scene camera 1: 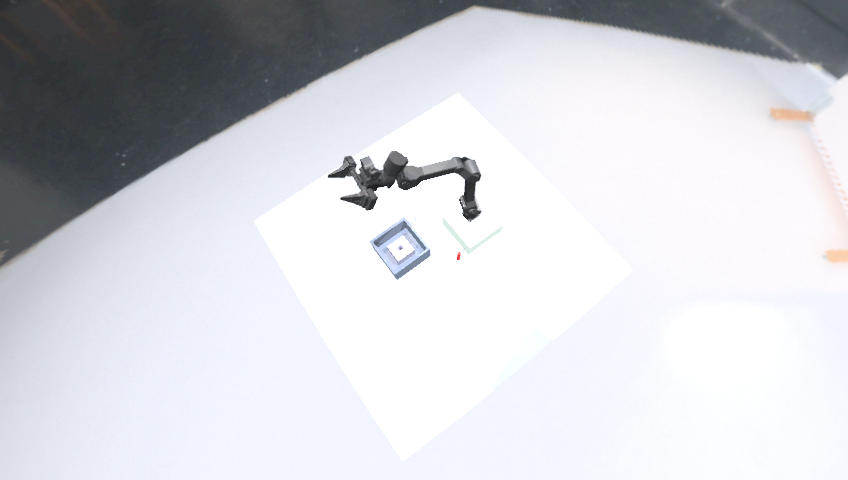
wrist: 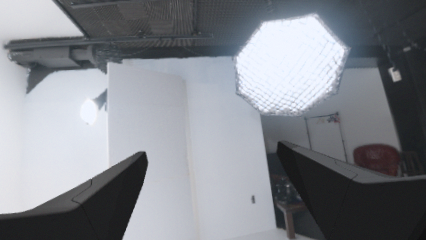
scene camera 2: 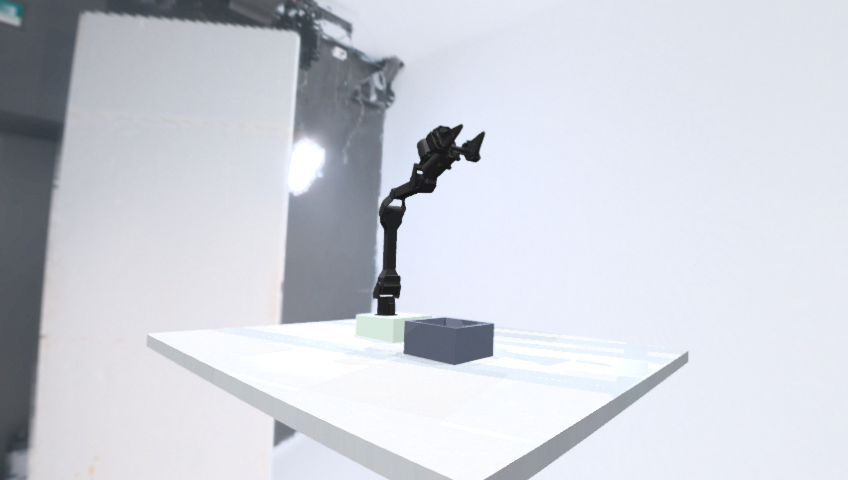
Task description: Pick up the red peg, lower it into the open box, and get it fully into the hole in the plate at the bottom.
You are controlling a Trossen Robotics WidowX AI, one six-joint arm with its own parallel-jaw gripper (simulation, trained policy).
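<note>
My gripper (scene camera 2: 473,128), a grey-blue box (scene camera 2: 454,341). My gripper (scene camera 1: 333,187), the grey-blue box (scene camera 1: 403,227). My gripper (wrist: 213,152). The grey-blue box out of frame in the wrist view.
</note>
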